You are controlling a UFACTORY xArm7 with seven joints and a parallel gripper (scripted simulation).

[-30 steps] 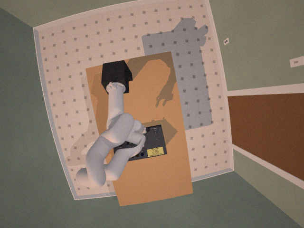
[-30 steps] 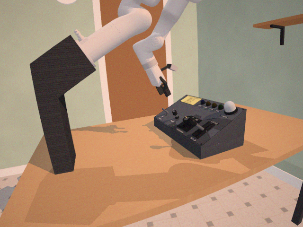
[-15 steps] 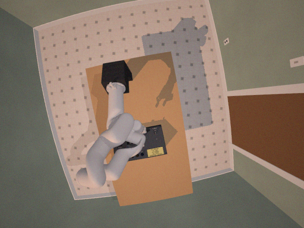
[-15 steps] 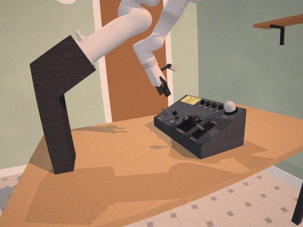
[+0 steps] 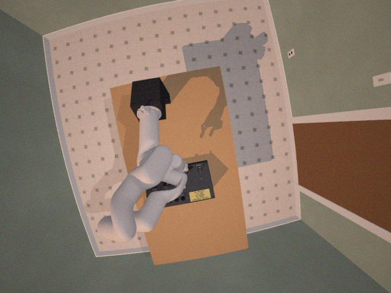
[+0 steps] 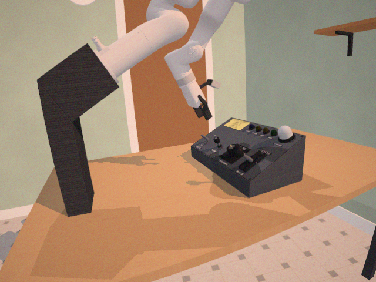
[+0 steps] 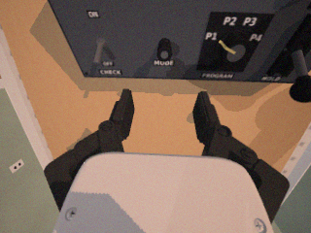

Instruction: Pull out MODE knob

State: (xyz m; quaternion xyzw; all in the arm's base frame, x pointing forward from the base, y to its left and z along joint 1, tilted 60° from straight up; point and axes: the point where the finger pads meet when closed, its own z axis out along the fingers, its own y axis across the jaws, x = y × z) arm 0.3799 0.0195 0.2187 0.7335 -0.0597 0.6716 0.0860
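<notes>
My hand is 60 mm short of the black mode knob, 20 mm to the left of it and 130 mm above it. Round my hand: dark grey console: 70 mm ahead, 90 mm to the right, 160 mm below; program dial: 20 mm ahead, 130 mm to the right, 130 mm below; check toggle: 100 mm ahead, 90 mm to the left, 140 mm below.
</notes>
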